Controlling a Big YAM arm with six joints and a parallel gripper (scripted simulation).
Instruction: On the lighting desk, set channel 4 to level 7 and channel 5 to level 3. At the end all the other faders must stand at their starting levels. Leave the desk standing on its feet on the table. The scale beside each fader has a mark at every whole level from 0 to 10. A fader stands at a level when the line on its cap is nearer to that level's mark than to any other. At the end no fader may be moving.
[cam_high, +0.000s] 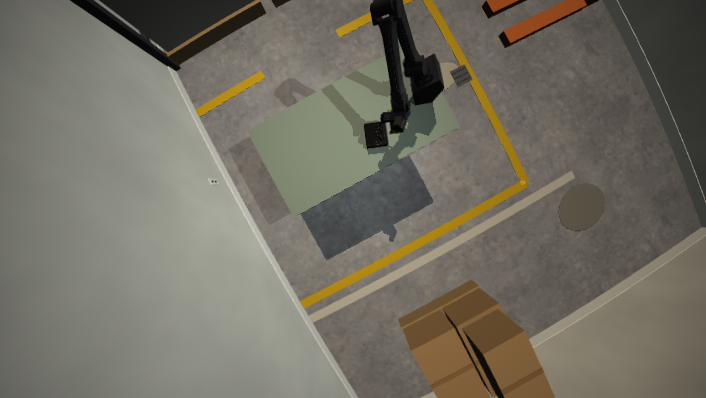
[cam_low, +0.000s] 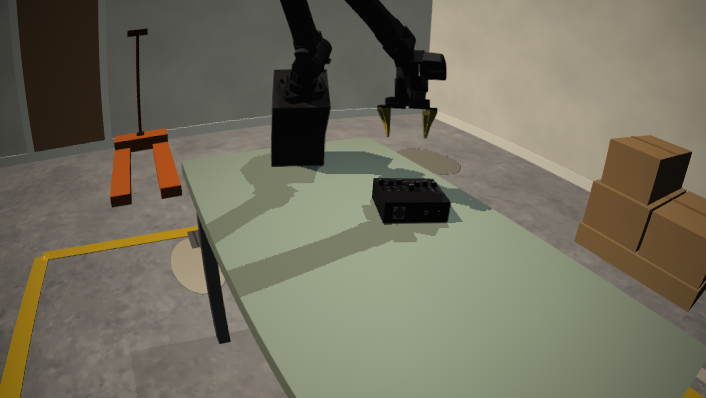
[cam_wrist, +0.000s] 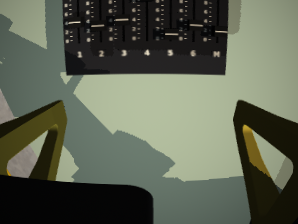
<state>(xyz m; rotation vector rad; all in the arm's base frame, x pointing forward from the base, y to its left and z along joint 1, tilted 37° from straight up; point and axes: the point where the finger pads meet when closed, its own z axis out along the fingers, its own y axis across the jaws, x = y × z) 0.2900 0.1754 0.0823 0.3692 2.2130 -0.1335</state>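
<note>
The channel 4 fader cap lies 11 cm below my hand, 7 cm ahead of it and 2 cm to the right of it. Also, from my hand: master fader cap (11 cm below, 8 cm to the right, 1 cm ahead); then channel 6 fader cap (11 cm below, 6 cm to the right, 3 cm ahead); then channel 5 fader cap (11 cm below, 3 cm to the right, 3 cm ahead).
</note>
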